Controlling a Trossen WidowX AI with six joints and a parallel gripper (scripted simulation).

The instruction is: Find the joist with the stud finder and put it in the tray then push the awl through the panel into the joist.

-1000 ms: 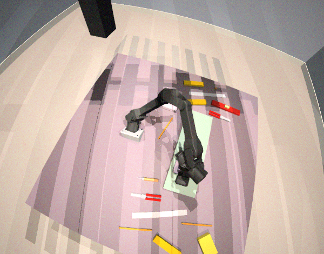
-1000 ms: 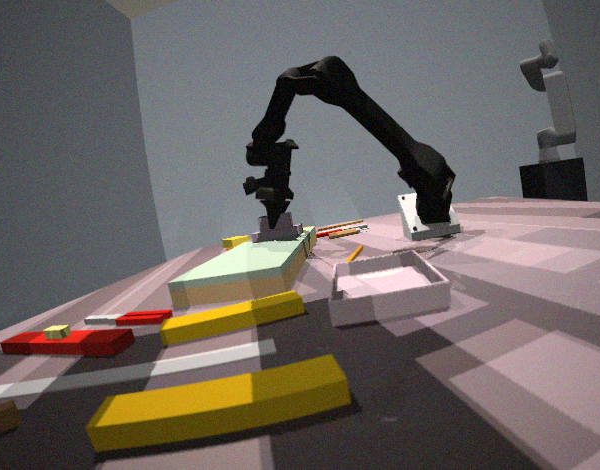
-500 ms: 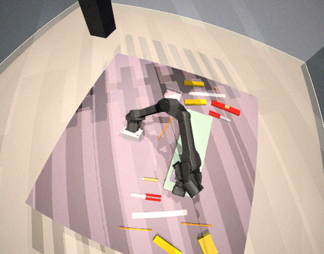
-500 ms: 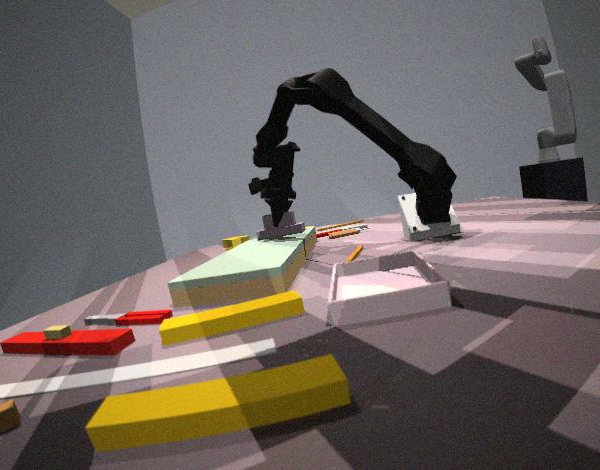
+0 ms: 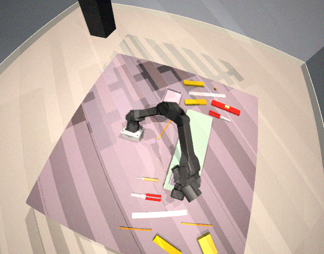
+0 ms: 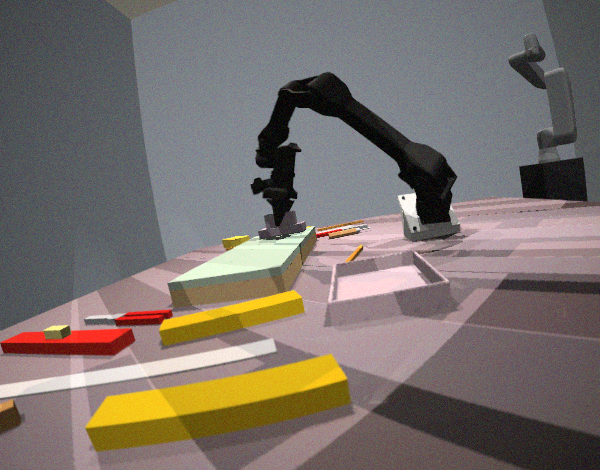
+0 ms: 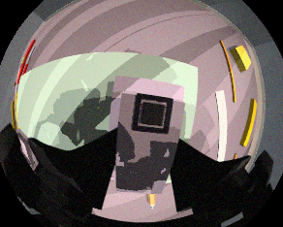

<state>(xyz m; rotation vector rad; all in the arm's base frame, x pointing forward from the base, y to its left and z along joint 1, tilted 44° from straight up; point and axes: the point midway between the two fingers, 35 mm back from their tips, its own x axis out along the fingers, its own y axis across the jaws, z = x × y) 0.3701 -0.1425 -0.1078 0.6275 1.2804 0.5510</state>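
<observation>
Right now my gripper tip is 50 cm to the right of the tray, 23 cm past it and 5 cm above it. From my gripper tip the other things lie so: red level: 60 cm to the left, 17 cm ahead, 5 cm below; stud finder: 2 cm above, 1 cm ahead; awl: 20 cm behind, 6 cm to the right, 6 cm below.
</observation>
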